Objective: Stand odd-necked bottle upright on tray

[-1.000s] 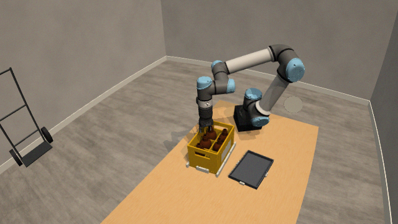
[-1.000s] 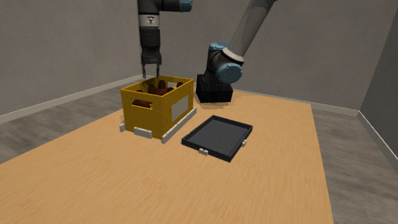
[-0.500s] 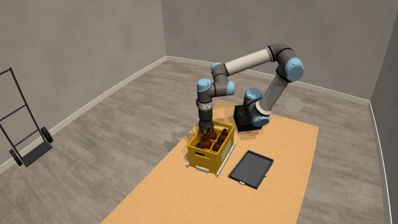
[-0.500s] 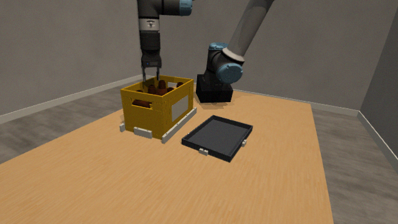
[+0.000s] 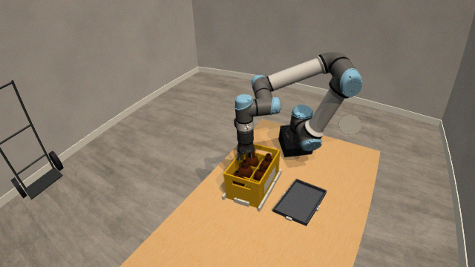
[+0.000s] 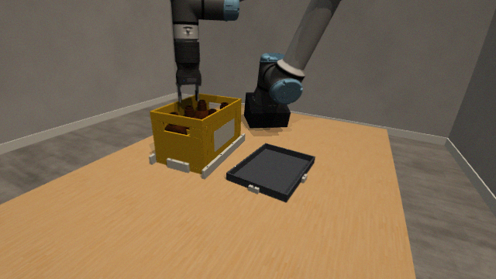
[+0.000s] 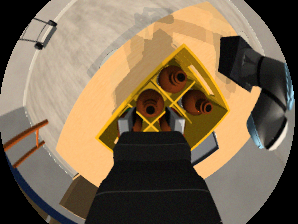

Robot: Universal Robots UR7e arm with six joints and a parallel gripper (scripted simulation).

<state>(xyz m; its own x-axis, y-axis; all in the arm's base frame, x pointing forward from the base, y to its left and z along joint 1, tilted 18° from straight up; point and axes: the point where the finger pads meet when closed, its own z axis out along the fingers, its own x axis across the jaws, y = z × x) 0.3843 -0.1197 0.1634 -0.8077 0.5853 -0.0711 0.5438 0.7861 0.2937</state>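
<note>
Now: the yellow crate 11 cm below my hand, 4 cm to the left of it and 1 cm behind it. Round my hand: dark tray: 32 cm to the left, 19 cm below, 4 cm behind; then bottle: 11 cm below, 9 cm to the left, 2 cm behind.
</note>
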